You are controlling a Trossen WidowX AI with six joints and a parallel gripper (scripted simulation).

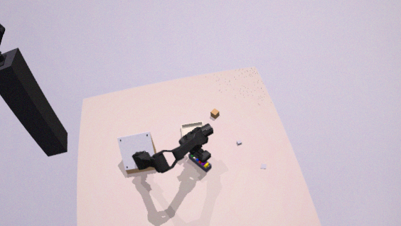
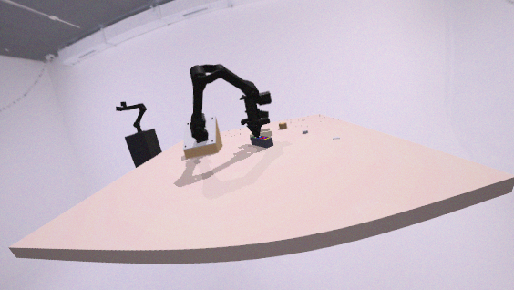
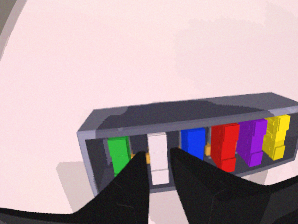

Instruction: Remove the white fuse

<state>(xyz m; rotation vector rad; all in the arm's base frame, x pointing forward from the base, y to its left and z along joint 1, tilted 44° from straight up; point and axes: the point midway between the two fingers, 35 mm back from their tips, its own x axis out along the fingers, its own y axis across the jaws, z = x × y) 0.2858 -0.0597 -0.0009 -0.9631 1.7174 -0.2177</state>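
My gripper tip is 19 cm to the right of the tray, 3 cm short of it and 3 cm above it. Also, from my gripper tip: white fuse (1 cm below).
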